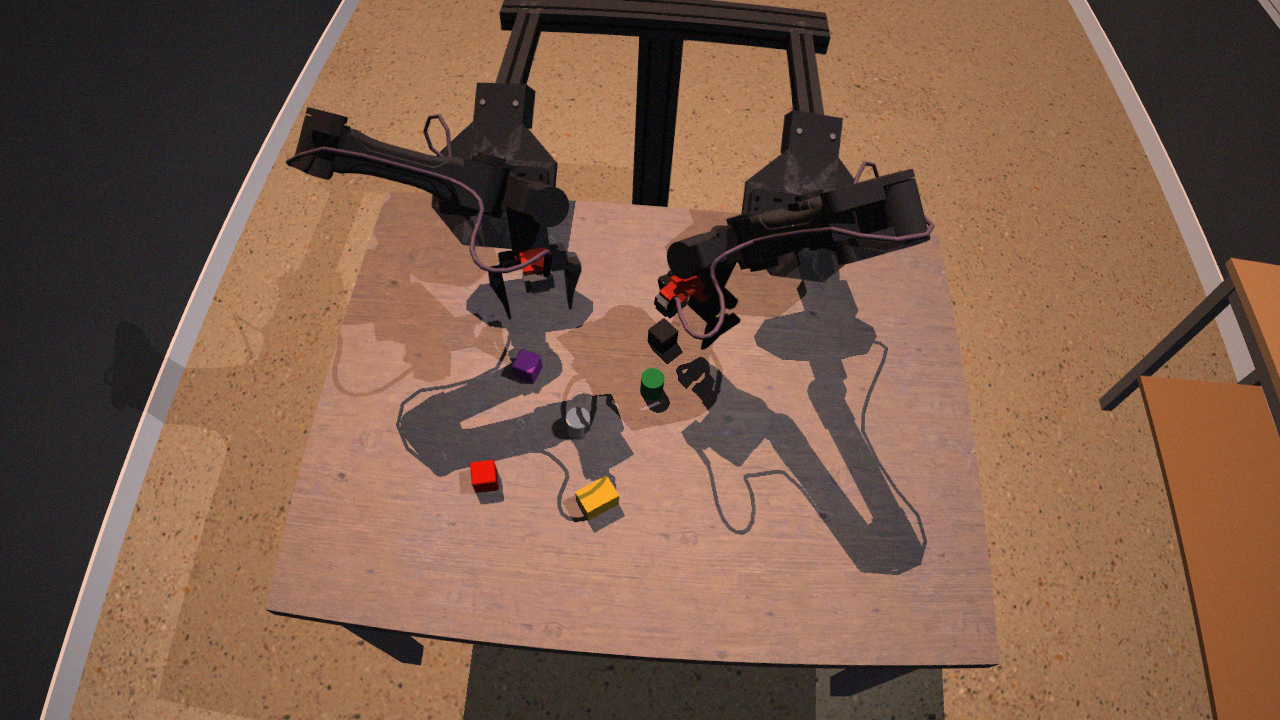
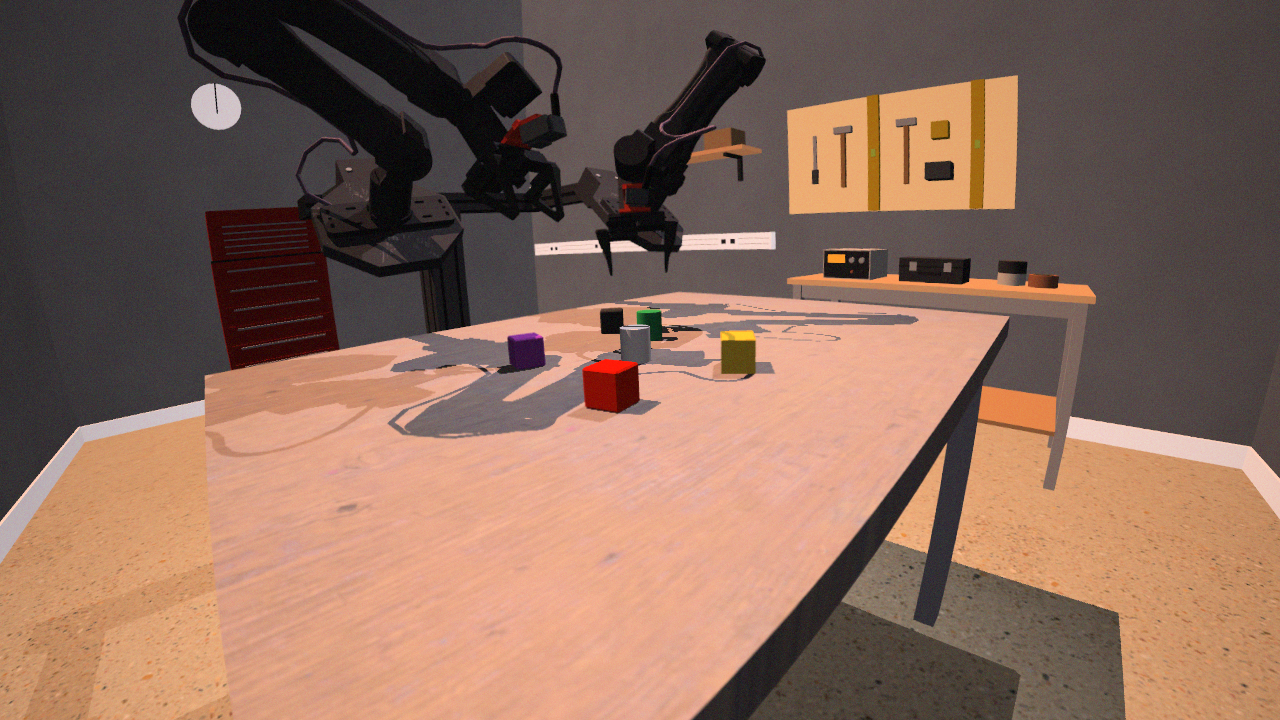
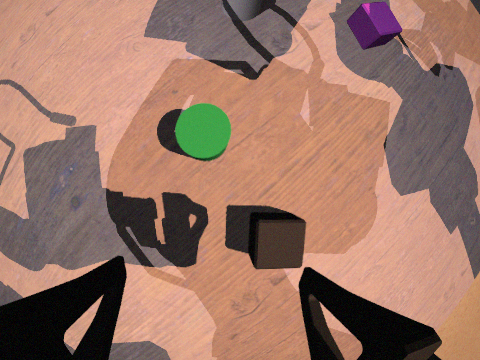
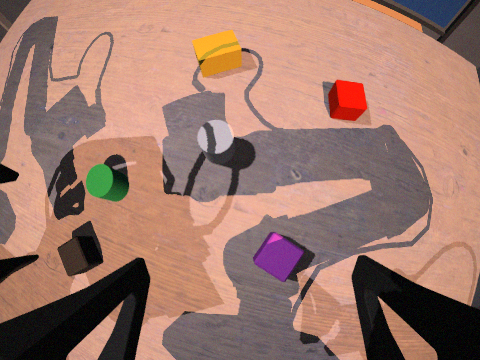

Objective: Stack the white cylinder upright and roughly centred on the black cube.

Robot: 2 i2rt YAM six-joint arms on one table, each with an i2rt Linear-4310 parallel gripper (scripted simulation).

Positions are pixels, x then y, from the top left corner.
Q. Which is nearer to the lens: the black cube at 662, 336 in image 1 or the yellow cube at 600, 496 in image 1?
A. The yellow cube.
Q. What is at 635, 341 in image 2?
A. A white cylinder.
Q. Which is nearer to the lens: the purple cube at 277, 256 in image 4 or the green cylinder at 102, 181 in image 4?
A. The purple cube.
